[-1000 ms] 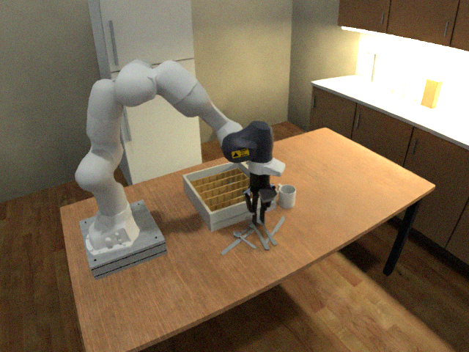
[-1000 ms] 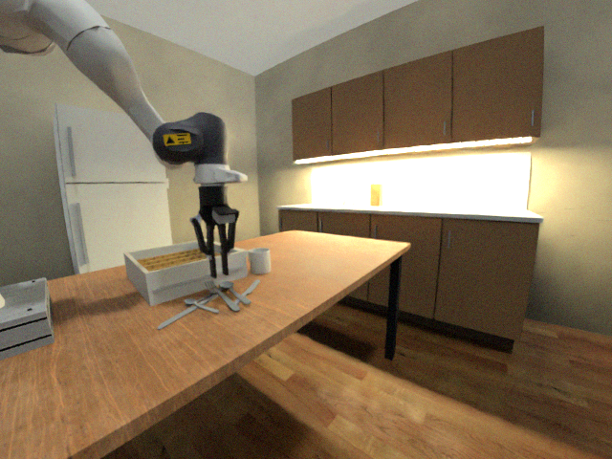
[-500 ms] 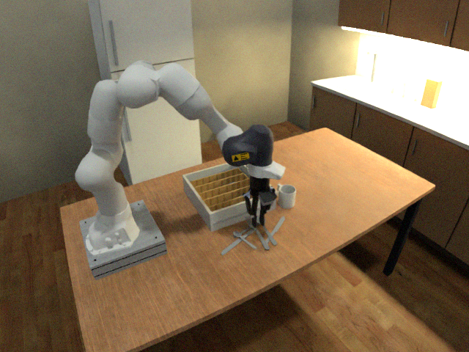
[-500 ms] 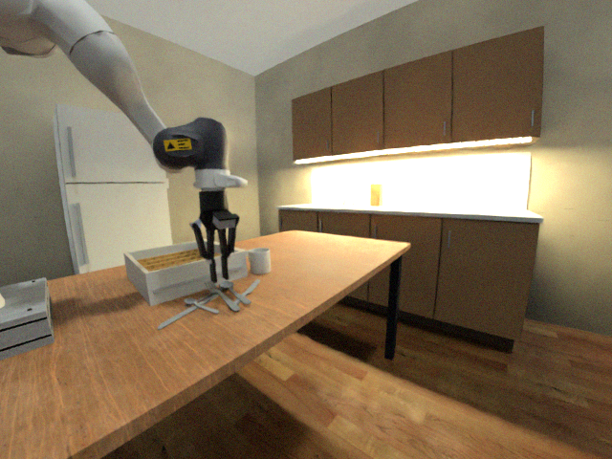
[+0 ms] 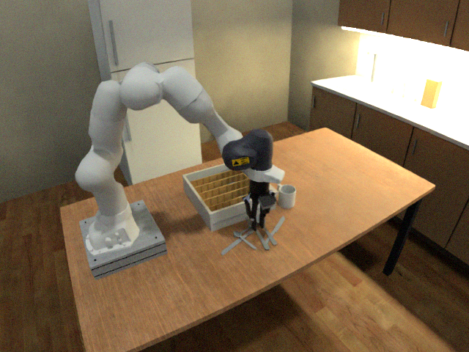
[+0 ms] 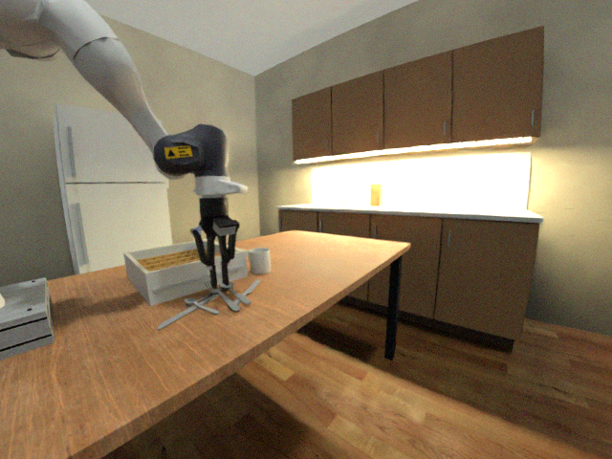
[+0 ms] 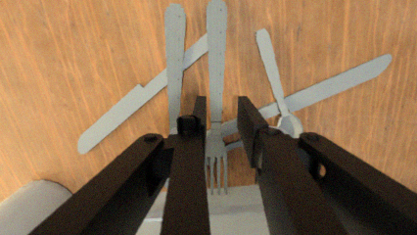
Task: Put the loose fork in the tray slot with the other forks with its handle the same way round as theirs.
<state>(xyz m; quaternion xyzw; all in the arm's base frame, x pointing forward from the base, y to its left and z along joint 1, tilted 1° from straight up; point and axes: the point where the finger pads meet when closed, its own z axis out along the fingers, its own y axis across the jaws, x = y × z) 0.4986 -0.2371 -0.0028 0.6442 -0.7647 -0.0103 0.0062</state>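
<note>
My hand is 7 cm past the spoon, 3 cm to the right of it and 7 cm above it. Also, from my hand: white mug 25 cm ahead, 11 cm to the left, 4 cm below; cutlery tray 3 cm ahead, 29 cm to the left, 4 cm below.
</note>
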